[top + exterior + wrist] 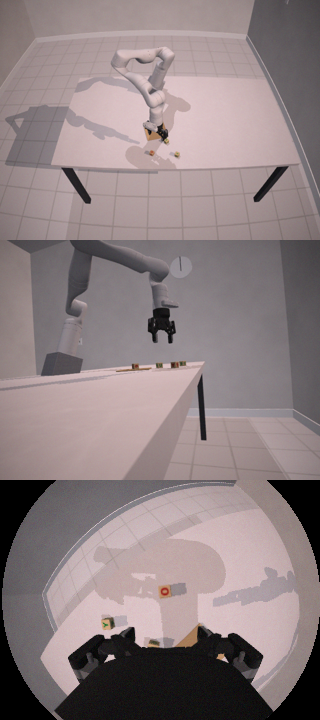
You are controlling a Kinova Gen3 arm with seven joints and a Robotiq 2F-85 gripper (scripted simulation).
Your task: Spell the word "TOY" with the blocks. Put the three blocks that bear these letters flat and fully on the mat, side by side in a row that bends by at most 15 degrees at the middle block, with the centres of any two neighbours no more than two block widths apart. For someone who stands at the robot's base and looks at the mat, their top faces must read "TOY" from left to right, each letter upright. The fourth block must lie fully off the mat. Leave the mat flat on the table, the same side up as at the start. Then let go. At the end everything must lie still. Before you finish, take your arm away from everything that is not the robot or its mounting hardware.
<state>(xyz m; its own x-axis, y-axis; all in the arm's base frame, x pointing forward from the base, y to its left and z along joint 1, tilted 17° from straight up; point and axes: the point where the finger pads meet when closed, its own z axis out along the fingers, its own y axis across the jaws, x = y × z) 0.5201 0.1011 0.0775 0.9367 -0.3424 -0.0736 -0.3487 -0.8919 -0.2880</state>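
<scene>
The mat is 140 mm behind my hand, 40 mm to the right of it and 120 mm below it.
</scene>
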